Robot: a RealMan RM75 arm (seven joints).
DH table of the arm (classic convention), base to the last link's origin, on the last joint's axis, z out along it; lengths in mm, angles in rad. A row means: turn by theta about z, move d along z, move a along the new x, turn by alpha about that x. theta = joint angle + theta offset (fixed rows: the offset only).
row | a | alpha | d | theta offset
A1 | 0 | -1.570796 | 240.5 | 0
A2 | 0 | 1.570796 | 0 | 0
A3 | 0 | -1.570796 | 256 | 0
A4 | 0 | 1.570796 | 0 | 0
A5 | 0 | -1.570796 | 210 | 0
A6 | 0 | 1.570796 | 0 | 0
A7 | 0 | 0 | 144 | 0
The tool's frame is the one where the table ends.
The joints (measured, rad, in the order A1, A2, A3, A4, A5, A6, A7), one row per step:
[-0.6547 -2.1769 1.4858 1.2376 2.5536 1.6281 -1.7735]
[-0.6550 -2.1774 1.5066 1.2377 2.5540 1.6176 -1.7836]
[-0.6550 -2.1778 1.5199 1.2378 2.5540 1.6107 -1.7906]
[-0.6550 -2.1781 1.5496 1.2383 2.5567 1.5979 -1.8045]
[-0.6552 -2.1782 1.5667 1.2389 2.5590 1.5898 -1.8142]
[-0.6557 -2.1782 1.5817 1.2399 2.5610 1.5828 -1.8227]
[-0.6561 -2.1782 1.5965 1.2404 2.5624 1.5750 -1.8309]
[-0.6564 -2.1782 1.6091 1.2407 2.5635 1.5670 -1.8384]
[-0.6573 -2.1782 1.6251 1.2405 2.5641 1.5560 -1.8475]
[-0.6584 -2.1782 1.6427 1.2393 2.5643 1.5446 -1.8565]
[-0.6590 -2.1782 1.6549 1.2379 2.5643 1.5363 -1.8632]
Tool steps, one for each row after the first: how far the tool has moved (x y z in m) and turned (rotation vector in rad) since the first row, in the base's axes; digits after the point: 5 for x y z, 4 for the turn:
[0.00127 -0.00087 -0.00309 -0.0005 0.0070 -0.0070]
[0.00208 -0.00149 -0.00511 -0.0006 0.0110 -0.0109]
[0.00333 -0.00303 -0.00920 -0.0023 0.0236 -0.0209]
[0.00408 -0.00376 -0.01149 -0.0015 0.0310 -0.0262]
[0.00492 -0.00435 -0.01343 -0.0006 0.0374 -0.0315]
[0.00571 -0.00492 -0.01544 0.0006 0.0428 -0.0367]
[0.00643 -0.00527 -0.01722 0.0028 0.0467 -0.0411]
[0.00751 -0.00566 -0.01960 0.0055 0.0506 -0.0474]
[0.00852 -0.00629 -0.02231 0.0069 0.0550 -0.0541]
[0.00907 -0.00677 -0.02426 0.0080 0.0579 -0.0579]

